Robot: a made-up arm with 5 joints.
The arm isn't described. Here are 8 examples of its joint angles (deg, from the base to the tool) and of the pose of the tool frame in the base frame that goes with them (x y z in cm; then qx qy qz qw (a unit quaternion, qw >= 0)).
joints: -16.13 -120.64 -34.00 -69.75 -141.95
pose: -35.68 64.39 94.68 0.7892 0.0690 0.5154 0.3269
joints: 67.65 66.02 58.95 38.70 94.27
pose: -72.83 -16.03 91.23 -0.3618 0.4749 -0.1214 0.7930
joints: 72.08 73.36 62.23 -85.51 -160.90
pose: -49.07 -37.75 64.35 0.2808 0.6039 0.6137 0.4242
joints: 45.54 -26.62 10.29 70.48 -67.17
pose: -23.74 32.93 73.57 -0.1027 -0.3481 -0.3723 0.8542
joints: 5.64 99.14 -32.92 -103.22 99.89
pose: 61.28 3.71 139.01 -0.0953 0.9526 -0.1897 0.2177
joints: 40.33 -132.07 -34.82 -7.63 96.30
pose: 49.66 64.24 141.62 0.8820 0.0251 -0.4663 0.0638
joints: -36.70 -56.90 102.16 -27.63 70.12
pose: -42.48 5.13 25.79 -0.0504 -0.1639 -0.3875 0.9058
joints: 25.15 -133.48 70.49 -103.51 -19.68
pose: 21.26 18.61 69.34 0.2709 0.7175 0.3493 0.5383
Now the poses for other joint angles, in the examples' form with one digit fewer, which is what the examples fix.
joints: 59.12 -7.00 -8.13 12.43 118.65
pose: -35.1 17.4 150.7 0.385 0.870 -0.051 0.303
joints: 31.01 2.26 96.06 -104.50 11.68
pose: -0.2 36.7 68.0 0.580 -0.460 -0.574 0.349
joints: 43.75 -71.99 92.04 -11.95 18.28
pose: -12.2 54.2 28.4 -0.466 -0.256 -0.815 0.228
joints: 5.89 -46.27 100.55 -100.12 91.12
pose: -27.9 59.1 39.0 0.450 -0.207 -0.338 0.801
